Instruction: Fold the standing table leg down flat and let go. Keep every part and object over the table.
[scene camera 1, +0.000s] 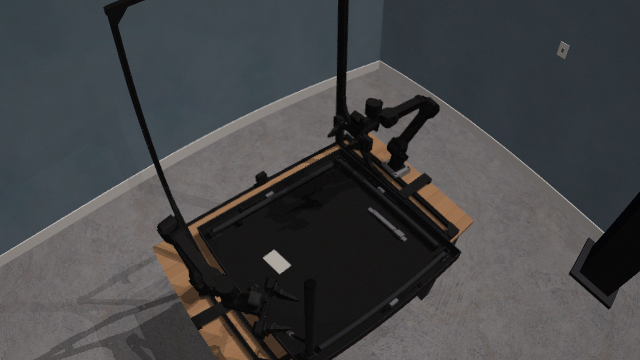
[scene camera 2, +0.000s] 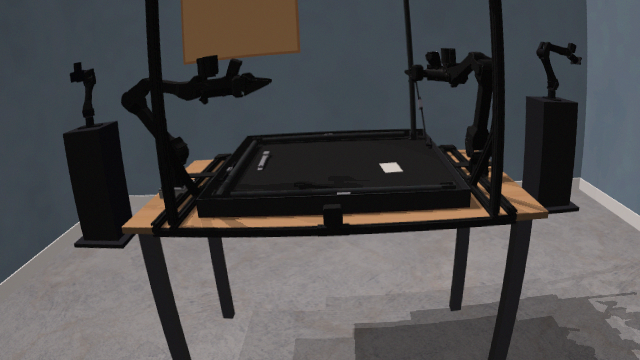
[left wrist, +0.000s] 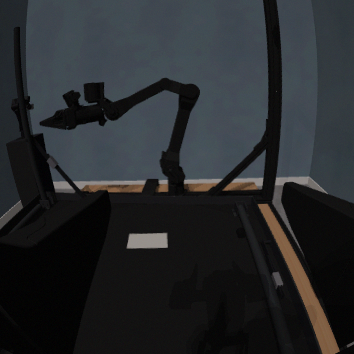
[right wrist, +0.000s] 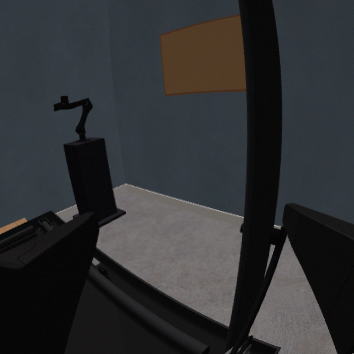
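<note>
Left gripper, mine: (scene camera 2: 270, 81), (scene camera 1: 335, 142), (left wrist: 198, 196). My right gripper: (right wrist: 192, 218), (left wrist: 39, 123). Black table leg: (right wrist: 260, 44).
</note>
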